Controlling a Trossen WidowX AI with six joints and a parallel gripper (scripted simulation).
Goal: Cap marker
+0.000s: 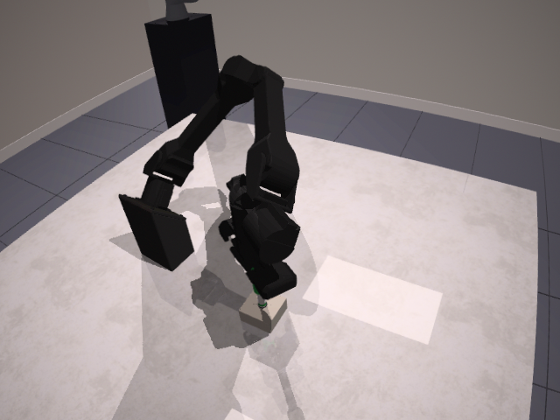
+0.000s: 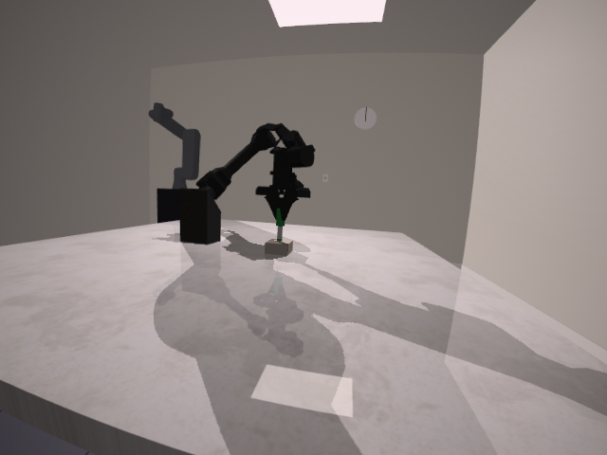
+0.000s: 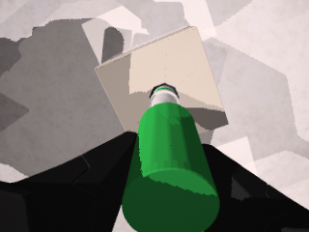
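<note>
The holder block is 80 mm below my gripper tip. The rest, counted from my gripper tip: green cap 10 mm above.
</note>
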